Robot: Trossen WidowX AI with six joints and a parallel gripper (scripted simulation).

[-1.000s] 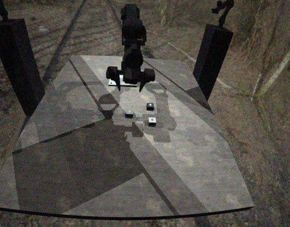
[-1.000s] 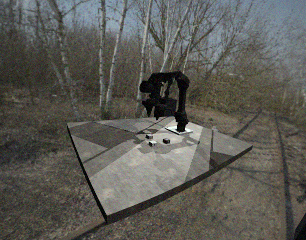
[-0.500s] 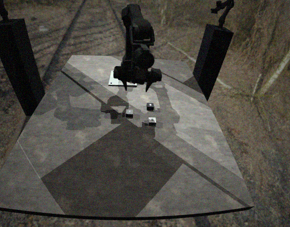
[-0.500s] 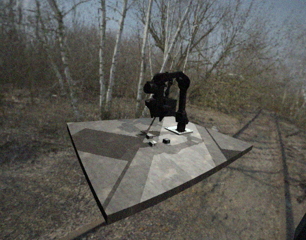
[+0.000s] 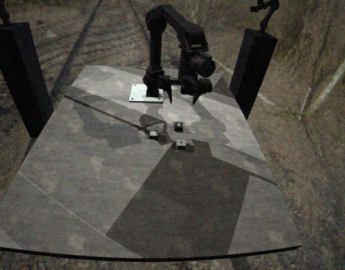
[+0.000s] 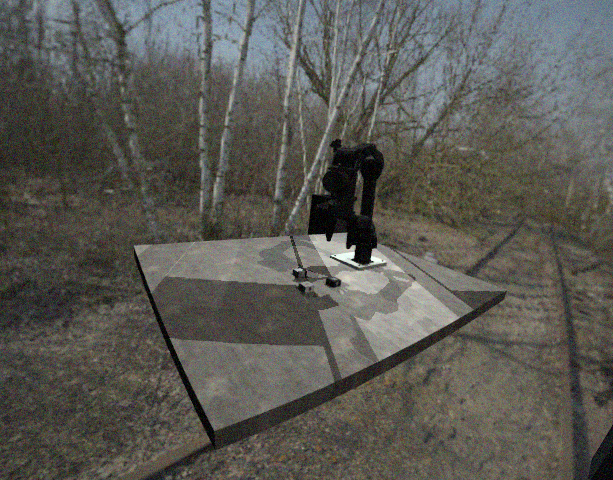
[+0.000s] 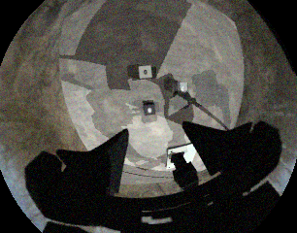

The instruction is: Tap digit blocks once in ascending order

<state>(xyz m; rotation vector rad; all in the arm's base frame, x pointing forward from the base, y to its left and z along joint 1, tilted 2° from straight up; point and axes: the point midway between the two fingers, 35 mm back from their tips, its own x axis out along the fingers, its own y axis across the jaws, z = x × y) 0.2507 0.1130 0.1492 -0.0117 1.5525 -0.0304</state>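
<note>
My gripper tip is 120 mm above the light block and 100 mm short of it. Also, from my gripper tip: grey block (120 mm below, 100 mm to the right, 50 mm ahead); then dark block (120 mm below).
</note>
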